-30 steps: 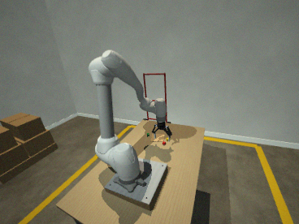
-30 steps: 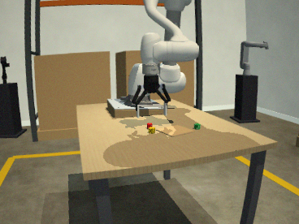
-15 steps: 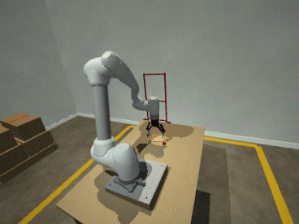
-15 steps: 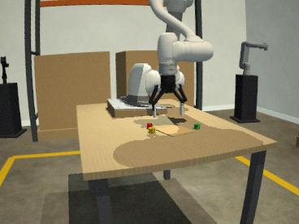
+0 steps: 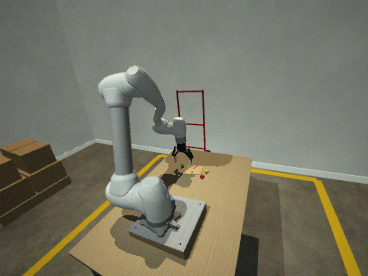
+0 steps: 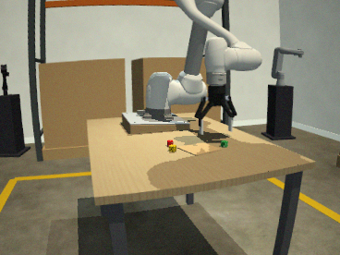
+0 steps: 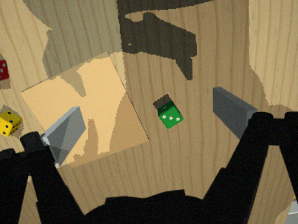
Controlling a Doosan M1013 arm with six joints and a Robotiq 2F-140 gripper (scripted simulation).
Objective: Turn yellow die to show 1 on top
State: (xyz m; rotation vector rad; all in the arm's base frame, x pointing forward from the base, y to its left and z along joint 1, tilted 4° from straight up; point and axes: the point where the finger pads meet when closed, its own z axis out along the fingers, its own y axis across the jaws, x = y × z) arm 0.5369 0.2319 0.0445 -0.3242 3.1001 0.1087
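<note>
My hand is 2 cm short of the green die, 3 cm to the right of it and 6 cm above it. From my hand the other things lie so: yellow die 5 cm ahead, 20 cm to the right, 6 cm below; then tan mat 4 cm ahead, 8 cm to the right, 7 cm below; then red die 2 cm behind, 21 cm to the right, 6 cm below.
</note>
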